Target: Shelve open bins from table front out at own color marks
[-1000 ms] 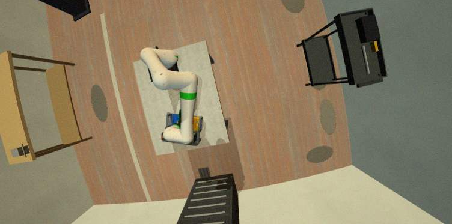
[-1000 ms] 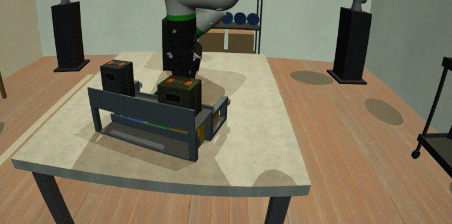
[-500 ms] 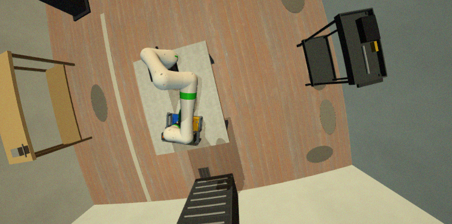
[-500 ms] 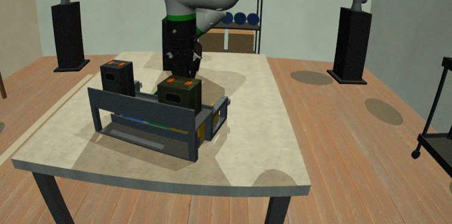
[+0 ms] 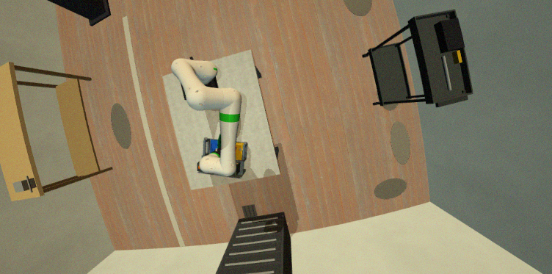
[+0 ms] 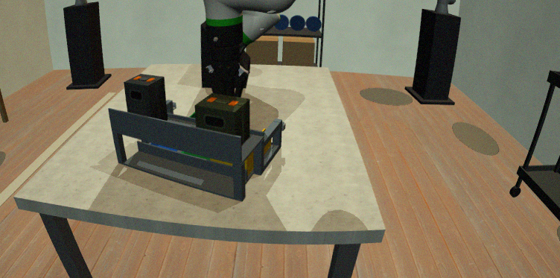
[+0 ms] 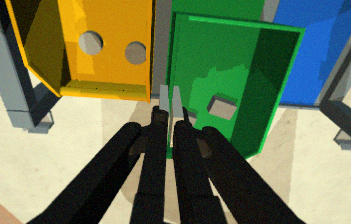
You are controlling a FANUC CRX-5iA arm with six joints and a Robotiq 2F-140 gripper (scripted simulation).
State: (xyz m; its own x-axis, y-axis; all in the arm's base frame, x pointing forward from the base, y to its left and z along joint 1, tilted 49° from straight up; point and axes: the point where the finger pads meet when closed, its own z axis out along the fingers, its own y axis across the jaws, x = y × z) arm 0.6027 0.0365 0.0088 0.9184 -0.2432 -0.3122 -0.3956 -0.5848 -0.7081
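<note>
My hand is 3 cm past the green bin, 4 cm to the left of it and 4 cm above it. Round my hand: yellow bin (9 cm ahead, 4 cm to the left, 5 cm below).
</note>
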